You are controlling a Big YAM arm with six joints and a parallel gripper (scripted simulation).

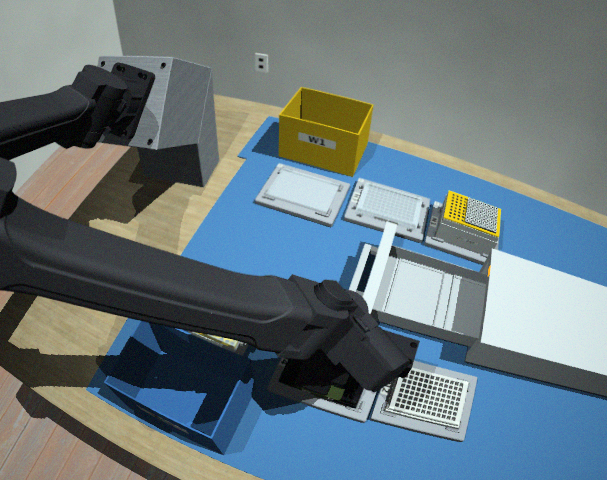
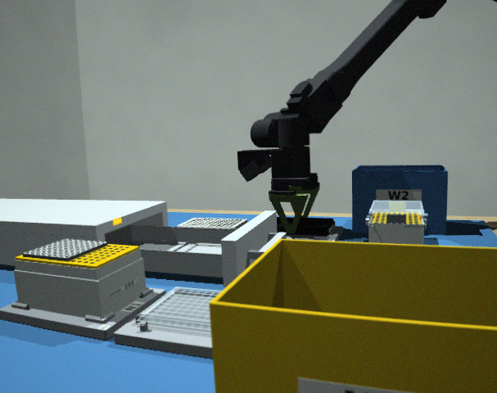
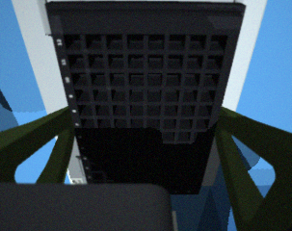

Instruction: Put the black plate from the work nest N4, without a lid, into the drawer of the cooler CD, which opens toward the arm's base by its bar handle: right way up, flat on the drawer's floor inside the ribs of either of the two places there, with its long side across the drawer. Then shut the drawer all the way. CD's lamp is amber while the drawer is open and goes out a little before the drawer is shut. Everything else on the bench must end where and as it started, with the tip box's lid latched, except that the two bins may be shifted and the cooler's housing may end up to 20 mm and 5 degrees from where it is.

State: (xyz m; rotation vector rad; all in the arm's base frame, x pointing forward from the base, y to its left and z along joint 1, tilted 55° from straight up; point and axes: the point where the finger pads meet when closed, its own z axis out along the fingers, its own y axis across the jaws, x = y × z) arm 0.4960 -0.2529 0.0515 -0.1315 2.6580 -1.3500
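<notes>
The work nest N4 is 20 mm below my hand. Round my hand: white plate (170 mm ahead, 10 mm to the left, 10 mm below); then blue bin W2 (180 mm behind, 130 mm to the right, 10 mm above); then black plate (right at my hand).
</notes>
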